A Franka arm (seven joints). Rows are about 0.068 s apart.
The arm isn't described. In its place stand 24 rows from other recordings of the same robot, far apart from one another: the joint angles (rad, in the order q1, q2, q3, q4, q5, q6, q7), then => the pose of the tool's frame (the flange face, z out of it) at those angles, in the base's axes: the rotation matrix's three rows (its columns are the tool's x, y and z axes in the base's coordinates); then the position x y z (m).
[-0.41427 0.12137 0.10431 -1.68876 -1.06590 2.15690 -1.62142] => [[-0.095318, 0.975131, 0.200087], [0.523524, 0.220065, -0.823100], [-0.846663, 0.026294, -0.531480]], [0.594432, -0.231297, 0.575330]
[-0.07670 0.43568 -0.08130 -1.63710 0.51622 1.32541 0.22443] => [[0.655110, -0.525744, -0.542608], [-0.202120, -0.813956, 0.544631], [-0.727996, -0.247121, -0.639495]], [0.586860, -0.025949, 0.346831]
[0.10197 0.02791 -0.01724 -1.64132 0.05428 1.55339 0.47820] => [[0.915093, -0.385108, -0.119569], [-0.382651, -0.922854, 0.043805], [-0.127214, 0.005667, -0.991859]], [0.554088, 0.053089, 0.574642]
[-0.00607 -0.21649 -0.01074 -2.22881 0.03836 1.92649 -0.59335] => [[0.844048, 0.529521, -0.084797], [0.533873, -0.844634, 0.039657], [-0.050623, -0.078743, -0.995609]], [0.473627, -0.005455, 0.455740]
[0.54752 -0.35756 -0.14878 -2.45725 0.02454 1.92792 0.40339] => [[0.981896, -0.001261, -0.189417], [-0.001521, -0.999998, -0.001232], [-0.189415, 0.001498, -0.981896]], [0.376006, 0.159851, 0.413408]
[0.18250 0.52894 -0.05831 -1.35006 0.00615 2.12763 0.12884] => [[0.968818, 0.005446, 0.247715], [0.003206, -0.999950, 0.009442], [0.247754, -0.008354, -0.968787]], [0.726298, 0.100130, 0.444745]
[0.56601 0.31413 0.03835 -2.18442 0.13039 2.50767 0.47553] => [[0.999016, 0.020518, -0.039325], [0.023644, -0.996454, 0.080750], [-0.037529, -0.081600, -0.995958]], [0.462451, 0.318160, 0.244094]
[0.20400 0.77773 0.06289 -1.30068 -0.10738 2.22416 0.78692] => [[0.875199, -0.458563, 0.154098], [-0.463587, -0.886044, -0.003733], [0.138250, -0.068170, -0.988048]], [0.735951, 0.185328, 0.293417]
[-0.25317 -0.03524 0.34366 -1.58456 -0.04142 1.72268 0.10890] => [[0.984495, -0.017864, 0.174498], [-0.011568, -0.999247, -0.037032], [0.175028, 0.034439, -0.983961]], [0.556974, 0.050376, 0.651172]
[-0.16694 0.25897 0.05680 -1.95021 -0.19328 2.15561 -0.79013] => [[0.699835, 0.711786, -0.059924], [0.700130, -0.700159, -0.139984], [-0.141595, 0.056011, -0.988339]], [0.596143, -0.075083, 0.343938]
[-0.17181 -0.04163 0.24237 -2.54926 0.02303 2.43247 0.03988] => [[0.997010, 0.012023, -0.076328], [0.012033, -0.999928, -0.000331], [-0.076326, -0.000589, -0.997083]], [0.441795, 0.030649, 0.277803]
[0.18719 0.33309 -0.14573 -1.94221 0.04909 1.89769 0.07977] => [[0.929453, -0.056544, -0.364581], [-0.066867, -0.997638, -0.015741], [-0.362830, 0.039009, -0.931039]], [0.569087, 0.029604, 0.288724]
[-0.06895 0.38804 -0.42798 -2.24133 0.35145 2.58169 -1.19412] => [[0.910111, 0.413747, 0.022610], [0.413418, -0.910365, 0.017910], [0.027994, -0.006952, -0.999584]], [0.472074, -0.268073, 0.208223]
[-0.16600 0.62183 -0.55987 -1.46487 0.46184 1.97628 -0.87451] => [[0.996415, 0.048811, 0.069102], [0.043078, -0.995688, 0.082152], [0.072814, -0.078881, -0.994221]], [0.588432, -0.388721, 0.357042]
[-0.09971 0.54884 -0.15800 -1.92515 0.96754 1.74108 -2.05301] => [[0.390285, 0.909457, -0.143404], [0.554231, -0.107698, 0.825366], [0.735191, -0.401607, -0.546082]], [0.562363, -0.069516, 0.192385]
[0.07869 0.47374 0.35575 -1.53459 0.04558 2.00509 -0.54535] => [[0.606982, 0.792723, -0.056239], [0.785637, -0.587879, 0.192803], [0.119777, -0.161211, -0.979625]], [0.635922, 0.258919, 0.398652]
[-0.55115 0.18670 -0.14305 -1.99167 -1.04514 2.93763 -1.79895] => [[-0.270473, 0.849548, 0.452893], [0.583741, 0.518805, -0.624571], [-0.765566, 0.095442, -0.636239]], [0.515581, -0.351136, 0.432940]
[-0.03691 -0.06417 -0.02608 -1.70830 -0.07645 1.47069 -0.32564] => [[0.949241, 0.260219, -0.176715], [0.252861, -0.965426, -0.063362], [-0.187093, 0.015461, -0.982220]], [0.517715, -0.041873, 0.587512]
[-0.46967 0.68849 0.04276 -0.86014 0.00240 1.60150 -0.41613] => [[0.997929, -0.021077, 0.060777], [-0.021373, -0.999763, 0.004212], [0.060674, -0.005502, -0.998142]], [0.668612, -0.317172, 0.513662]
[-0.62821 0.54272 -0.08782 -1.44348 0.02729 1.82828 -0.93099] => [[0.969834, 0.205944, -0.130419], [0.218061, -0.972091, 0.086535], [-0.108958, -0.112364, -0.987675]], [0.527387, -0.442652, 0.363065]
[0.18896 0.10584 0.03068 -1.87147 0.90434 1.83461 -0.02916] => [[0.976661, -0.140814, -0.162189], [0.027116, -0.668239, 0.743452], [-0.213070, -0.730498, -0.648825]], [0.557082, 0.188510, 0.472439]
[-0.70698 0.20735 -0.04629 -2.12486 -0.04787 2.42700 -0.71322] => [[0.999111, -0.005918, 0.041738], [-0.001928, -0.995476, -0.094989], [0.042112, 0.094824, -0.994603]], [0.422124, -0.395433, 0.321966]
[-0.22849 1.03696 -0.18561 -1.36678 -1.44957 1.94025 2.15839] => [[0.178866, -0.971691, -0.154348], [-0.216963, 0.114061, -0.969493], [0.959653, 0.206897, -0.190420]], [0.640606, -0.323511, 0.118332]
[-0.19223 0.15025 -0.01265 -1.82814 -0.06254 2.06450 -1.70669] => [[0.044060, 0.996335, 0.073315], [0.996556, -0.038672, -0.073357], [-0.070253, 0.076294, -0.994607]], [0.597650, -0.127212, 0.457686]
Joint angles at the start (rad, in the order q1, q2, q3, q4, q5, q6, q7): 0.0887, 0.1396, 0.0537, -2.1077, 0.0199, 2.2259, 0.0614
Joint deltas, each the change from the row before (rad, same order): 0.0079, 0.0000, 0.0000, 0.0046, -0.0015, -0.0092, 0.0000; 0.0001, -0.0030, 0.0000, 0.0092, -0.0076, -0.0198, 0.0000; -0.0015, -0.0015, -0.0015, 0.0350, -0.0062, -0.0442, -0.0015; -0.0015, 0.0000, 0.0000, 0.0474, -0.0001, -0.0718, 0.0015; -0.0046, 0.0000, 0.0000, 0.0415, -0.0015, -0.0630, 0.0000; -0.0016, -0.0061, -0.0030, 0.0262, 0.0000, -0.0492, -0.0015; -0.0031, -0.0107, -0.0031, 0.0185, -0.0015, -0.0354, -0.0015; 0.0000, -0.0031, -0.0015, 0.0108, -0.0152, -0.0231, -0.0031
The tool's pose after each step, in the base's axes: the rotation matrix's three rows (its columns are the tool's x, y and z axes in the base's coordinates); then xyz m. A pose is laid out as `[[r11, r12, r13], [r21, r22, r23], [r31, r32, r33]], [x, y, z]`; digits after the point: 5 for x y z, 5 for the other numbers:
[[0.99663, 0.07684, -0.02873], [0.07738, -0.99684, 0.01807], [-0.02725, -0.02023, -0.99942]], [0.55637, 0.08443, 0.35085]
[[0.99602, 0.08181, -0.03539], [0.08224, -0.99655, 0.01089], [-0.03438, -0.01376, -0.99931]], [0.55676, 0.08431, 0.35488]
[[0.99555, 0.08429, -0.04225], [0.08456, -0.99641, 0.00473], [-0.04170, -0.00828, -0.99910]], [0.56166, 0.08307, 0.36744]
[[0.99445, 0.08161, -0.06636], [0.08188, -0.99664, 0.00134], [-0.06603, -0.00676, -0.99779]], [0.56607, 0.08278, 0.38267]
[[0.99311, 0.07805, -0.08741], [0.07812, -0.99694, -0.00259], [-0.08734, -0.00426, -0.99617]], [0.56948, 0.08046, 0.39631]
[[0.99173, 0.07520, -0.10403], [0.07508, -0.99716, -0.00512], [-0.10412, -0.00273, -0.99456]], [0.56988, 0.07787, 0.40783]
[[0.99137, 0.07139, -0.10991], [0.07099, -0.99745, -0.00752], [-0.11016, -0.00035, -0.99391]], [0.56953, 0.07419, 0.41967]
[[0.98991, 0.07977, -0.11707], [0.07759, -0.99672, -0.02305], [-0.11853, 0.01373, -0.99286]], [0.56914, 0.07220, 0.42463]

